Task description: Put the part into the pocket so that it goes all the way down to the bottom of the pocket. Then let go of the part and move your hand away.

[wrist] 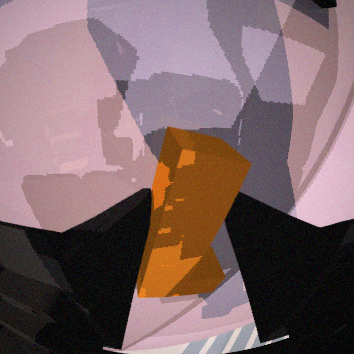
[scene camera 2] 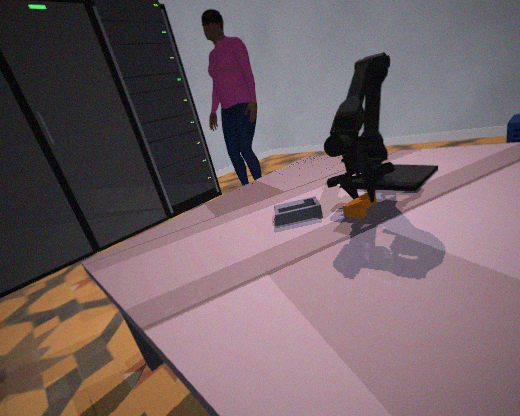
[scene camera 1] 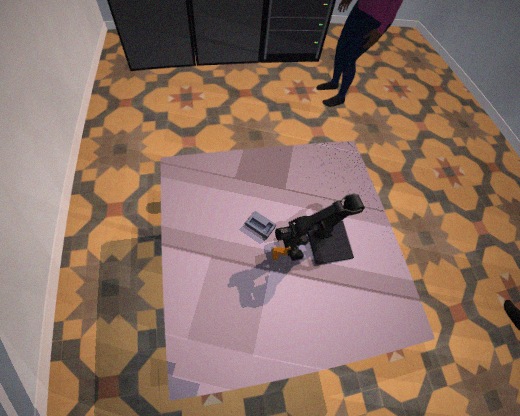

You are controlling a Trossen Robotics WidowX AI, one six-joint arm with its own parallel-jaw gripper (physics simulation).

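The orange L-shaped part is at the table top, close in front of the arm's base; whether it touches the table is not clear. My gripper points down and is shut on the part, one black finger against each long side. The part is slanted between the fingers in the wrist view, its short foot toward the bottom of that view. The grey block with the pocket stands apart from the part, its slot facing up. It does not show in the wrist view.
The arm's black base plate lies on the pink table top. Beyond the table stand dark cabinets and a person in a magenta top.
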